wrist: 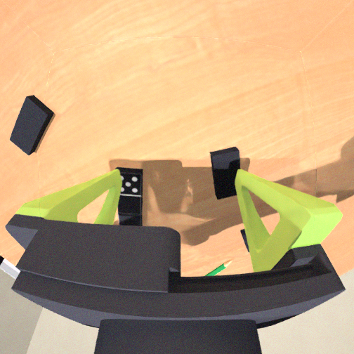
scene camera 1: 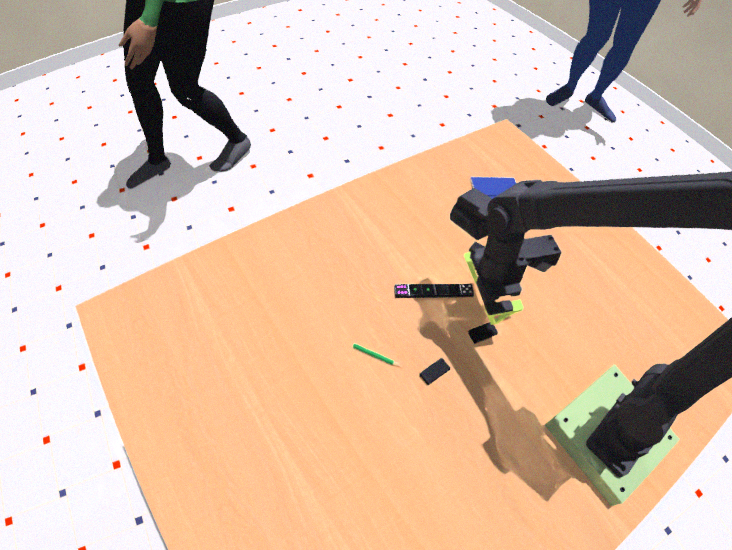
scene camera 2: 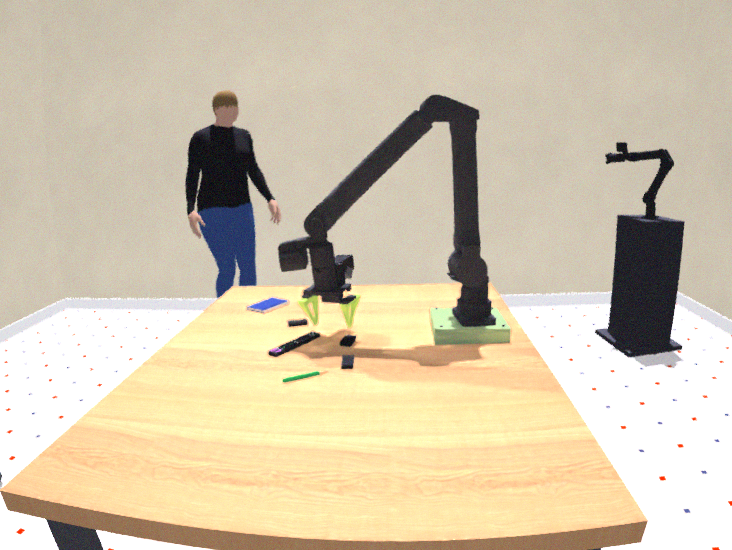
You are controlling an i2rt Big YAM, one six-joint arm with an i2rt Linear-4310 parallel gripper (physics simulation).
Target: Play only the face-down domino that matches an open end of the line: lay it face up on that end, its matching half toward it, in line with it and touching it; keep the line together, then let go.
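Seen in the pictures: gripper, fingertip midpoint: [scene camera 1: 486,302] [scene camera 2: 332,326]; arm's base, link origin: [scene camera 1: 619,437] [scene camera 2: 473,318].
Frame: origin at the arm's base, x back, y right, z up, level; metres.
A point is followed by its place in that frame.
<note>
The domino line [scene camera 1: 433,290] @[x -0.437, y -0.026, z -0.025 m] [scene camera 2: 294,344] @[x -0.437, y -0.039, z -0.025 m] [wrist: 131,205] lies face up and straight, with a magenta six at one end and a white five at the end nearer the gripper. Three dark face-down dominoes lie apart: the near-gripper domino [scene camera 1: 482,332] @[x -0.311, y -0.020, z -0.025 m] [scene camera 2: 347,340] @[x -0.312, y -0.028, z -0.025 m] [wrist: 225,172], the pencil-side domino [scene camera 1: 434,371] @[x -0.315, y -0.147, z -0.025 m] [scene camera 2: 347,361] @[x -0.316, y -0.152, z -0.025 m] [wrist: 245,240], and the far domino [scene camera 2: 297,322] @[x -0.440, y 0.119, z -0.025 m] [wrist: 31,125], hidden in scene camera 1. My gripper [scene camera 1: 485,304] @[x -0.345, y 0.022, z -0.005 m] [scene camera 2: 332,325] @[x -0.345, y 0.022, z -0.005 m] [wrist: 178,175] is open and empty above the table; in the wrist view one fingertip overlaps the five end's edge, the other the near-gripper domino's right edge.
A green pencil [scene camera 1: 373,353] @[x -0.412, y -0.206, z -0.027 m] [scene camera 2: 301,376] @[x -0.412, y -0.209, z -0.029 m] [wrist: 217,269] lies near the pencil-side domino. A blue book-like object [scene camera 1: 494,186] @[x -0.548, y 0.306, z -0.025 m] [scene camera 2: 267,304] @[x -0.543, y 0.297, z -0.025 m] lies at the far side, partly behind the arm in scene camera 1. The arm's green base plate [scene camera 1: 582,413] @[x -0.078, y -0.018, z 0.003 m] [scene camera 2: 446,331] @[x -0.085, y -0.070, z -0.002 m] is on the table.
</note>
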